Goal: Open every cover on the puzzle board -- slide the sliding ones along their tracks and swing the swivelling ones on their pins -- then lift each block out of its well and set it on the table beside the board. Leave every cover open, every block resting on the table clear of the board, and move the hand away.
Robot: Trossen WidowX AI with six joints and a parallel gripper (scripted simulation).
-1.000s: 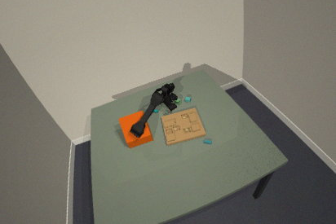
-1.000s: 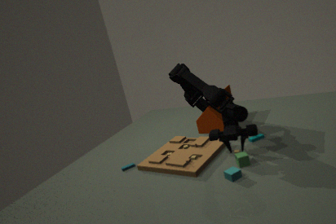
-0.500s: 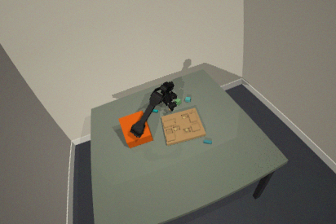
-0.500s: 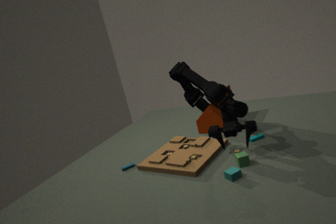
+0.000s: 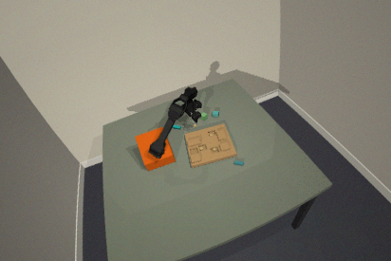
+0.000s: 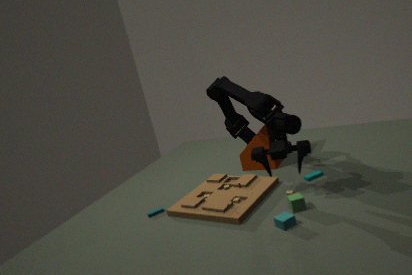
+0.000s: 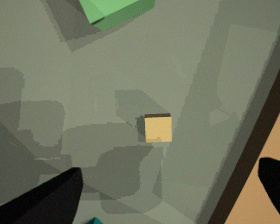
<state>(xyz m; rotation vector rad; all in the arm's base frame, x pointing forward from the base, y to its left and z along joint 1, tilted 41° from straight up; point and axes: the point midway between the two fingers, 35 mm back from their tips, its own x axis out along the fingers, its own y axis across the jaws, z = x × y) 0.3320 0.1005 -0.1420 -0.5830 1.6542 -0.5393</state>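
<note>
The tan puzzle board is 240 mm to the right of my gripper tip, 50 mm below it and 20 mm behind it. Round my gripper tip: flat teal piece: 120 mm behind, 70 mm to the left, 60 mm below; green cube: 100 mm ahead, 50 mm below, 30 mm to the left; teal cube: 190 mm ahead, 60 mm below, 10 mm to the left.
</note>
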